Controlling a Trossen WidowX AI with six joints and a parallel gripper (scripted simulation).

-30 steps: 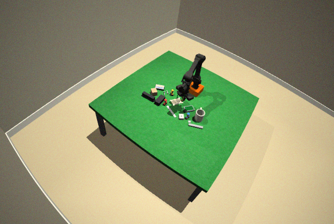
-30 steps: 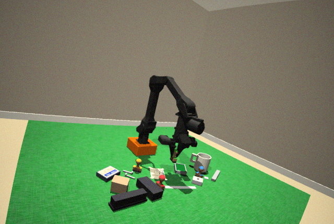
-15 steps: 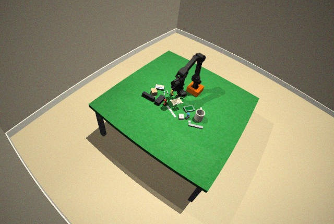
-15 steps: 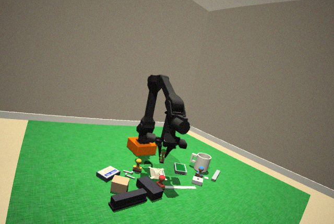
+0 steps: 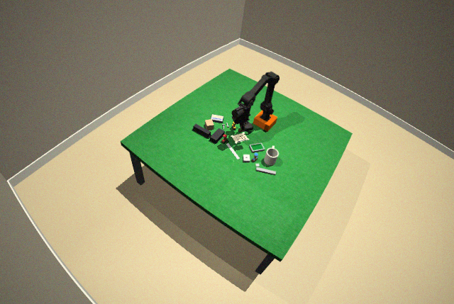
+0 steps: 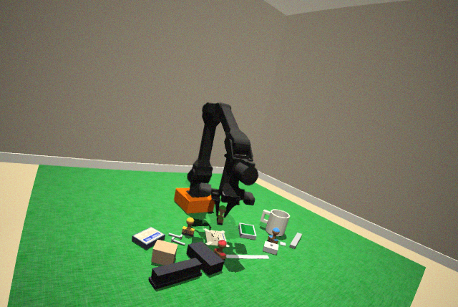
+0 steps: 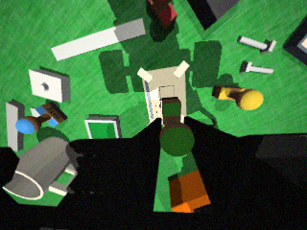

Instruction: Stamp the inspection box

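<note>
My gripper tip is now 9 cm above the cream card. The rest, counted from my gripper tip: red-knobbed stamp 11 cm ahead, 7 cm below, 5 cm to the right; then green-knobbed PASS stamp right at my gripper tip; then yellow-knobbed stamp 9 cm to the right, 7 cm below, 4 cm behind.
</note>
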